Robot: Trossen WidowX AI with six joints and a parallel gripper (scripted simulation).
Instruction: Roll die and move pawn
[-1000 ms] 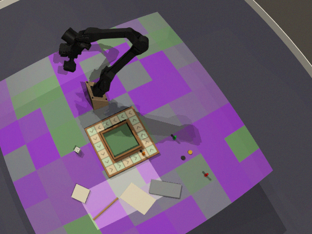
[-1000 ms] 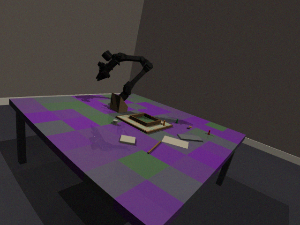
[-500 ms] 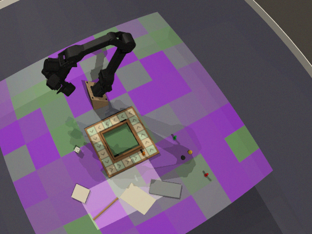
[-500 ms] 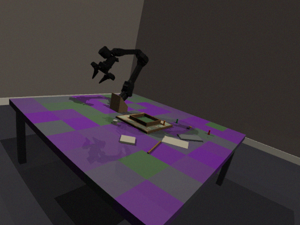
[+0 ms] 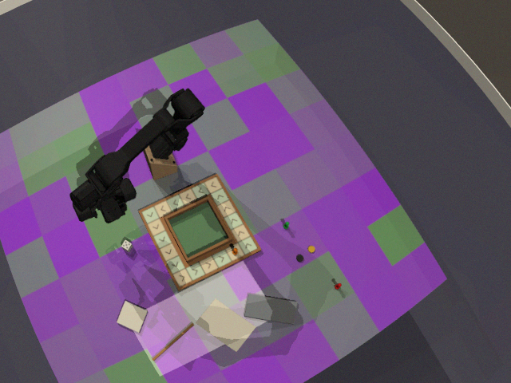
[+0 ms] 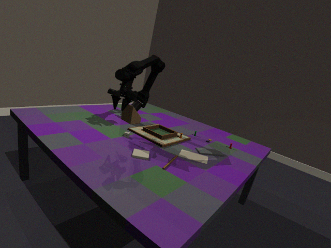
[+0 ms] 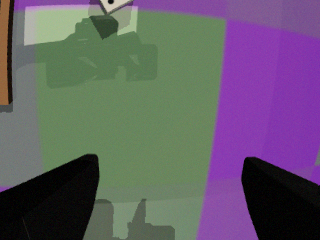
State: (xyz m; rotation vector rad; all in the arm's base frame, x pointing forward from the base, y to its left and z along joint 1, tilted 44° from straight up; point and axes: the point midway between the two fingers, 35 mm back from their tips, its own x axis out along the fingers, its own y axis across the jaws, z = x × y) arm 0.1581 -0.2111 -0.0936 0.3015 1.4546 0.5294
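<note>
My gripper tip is now 12 cm above the white die, 8 cm short of it and 3 cm to the right of it. Round my gripper tip: card 29 cm ahead, 13 cm below, 4 cm to the right; orange pawn 33 cm to the left, 22 cm ahead, 11 cm below; green dice tray 26 cm to the left, 13 cm below, 11 cm ahead.
</note>
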